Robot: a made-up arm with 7 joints. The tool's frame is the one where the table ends. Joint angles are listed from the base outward.
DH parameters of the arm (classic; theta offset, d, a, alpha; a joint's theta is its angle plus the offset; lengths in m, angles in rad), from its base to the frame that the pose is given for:
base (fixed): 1.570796 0.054 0 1.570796
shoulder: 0 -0.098 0.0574 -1.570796
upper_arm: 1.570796 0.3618 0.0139 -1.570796
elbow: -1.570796 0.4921 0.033 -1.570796
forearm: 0 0.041 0.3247 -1.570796
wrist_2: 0 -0.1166 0.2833 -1.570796
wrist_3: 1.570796 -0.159 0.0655 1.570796
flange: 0.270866 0 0.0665 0
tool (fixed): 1.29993 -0.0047 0 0
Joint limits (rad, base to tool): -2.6..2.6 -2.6..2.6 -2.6..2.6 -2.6..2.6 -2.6..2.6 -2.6..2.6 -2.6..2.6
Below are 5 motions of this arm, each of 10 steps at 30 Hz.
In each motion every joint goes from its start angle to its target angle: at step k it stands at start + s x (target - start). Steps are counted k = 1, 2, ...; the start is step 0. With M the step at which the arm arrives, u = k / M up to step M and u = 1 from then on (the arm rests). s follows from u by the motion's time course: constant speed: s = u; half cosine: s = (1 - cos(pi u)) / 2; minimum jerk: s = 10 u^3 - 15 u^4 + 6 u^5.
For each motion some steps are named. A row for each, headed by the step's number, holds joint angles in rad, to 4 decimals.
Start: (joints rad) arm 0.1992 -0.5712 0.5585 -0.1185 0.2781 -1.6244 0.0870
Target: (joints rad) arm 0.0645 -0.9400 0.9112 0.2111 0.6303 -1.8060 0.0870
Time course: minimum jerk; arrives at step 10
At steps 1, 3, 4, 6, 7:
1: 0.1980 -0.5744 0.5615 -0.1157 0.2811 -1.6260 0.0870
3: 0.1772 -0.6313 0.6160 -0.0647 0.3355 -1.6540 0.0870
4: 0.1564 -0.6883 0.6705 -0.0139 0.3899 -1.6820 0.0870
6: 0.1073 -0.8229 0.7992 0.1065 0.5185 -1.7484 0.0870
7: 0.0865 -0.8799 0.8537 0.1573 0.5729 -1.7764 0.0870

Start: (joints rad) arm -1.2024 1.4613 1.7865 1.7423 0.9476 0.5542 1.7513
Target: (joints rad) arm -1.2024 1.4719 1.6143 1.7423 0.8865 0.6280 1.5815
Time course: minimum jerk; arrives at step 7
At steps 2, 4, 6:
2: -1.2024 1.4628 1.7616 1.7423 0.9388 0.5649 1.7267
4: -1.2024 1.4680 1.6776 1.7423 0.9090 0.6009 1.6440
6: -1.2024 1.4717 1.6183 1.7423 0.8879 0.6263 1.5855

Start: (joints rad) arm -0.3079 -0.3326 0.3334 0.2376 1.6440 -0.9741 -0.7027
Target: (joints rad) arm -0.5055 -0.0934 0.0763 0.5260 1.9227 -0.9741 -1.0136
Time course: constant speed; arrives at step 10
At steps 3, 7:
3: -0.3672 -0.2608 0.2563 0.3241 1.7276 -0.9741 -0.7960
7: -0.4462 -0.1652 0.1534 0.4395 1.8391 -0.9741 -0.9203

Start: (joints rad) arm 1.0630 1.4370 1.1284 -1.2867 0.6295 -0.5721 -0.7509
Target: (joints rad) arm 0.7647 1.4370 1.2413 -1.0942 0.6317 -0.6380 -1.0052
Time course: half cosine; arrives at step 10
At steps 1, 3, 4, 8, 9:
1: 1.0557 1.4370 1.1312 -1.2820 0.6296 -0.5737 -0.7571
3: 1.0015 1.4370 1.1517 -1.2470 0.6300 -0.5857 -0.8033
4: 0.9599 1.4370 1.1674 -1.2202 0.6303 -0.5949 -0.8388
8: 0.7932 1.4370 1.2305 -1.1126 0.6315 -0.6317 -0.9809
9: 0.7720 1.4370 1.2385 -1.0989 0.6316 -0.6364 -0.9990

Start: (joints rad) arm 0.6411 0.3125 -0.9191 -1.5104 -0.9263 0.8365 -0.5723
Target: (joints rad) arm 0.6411 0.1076 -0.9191 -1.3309 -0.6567 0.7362 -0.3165
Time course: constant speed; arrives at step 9
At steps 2, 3, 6, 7, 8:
2: 0.6411 0.2670 -0.9191 -1.4705 -0.8664 0.8142 -0.5155
3: 0.6411 0.2442 -0.9191 -1.4506 -0.8364 0.8031 -0.4870
6: 0.6411 0.1759 -0.9191 -1.3907 -0.7466 0.7696 -0.4018
7: 0.6411 0.1531 -0.9191 -1.3708 -0.7166 0.7585 -0.3733
8: 0.6411 0.1304 -0.9191 -1.3508 -0.6867 0.7473 -0.3449

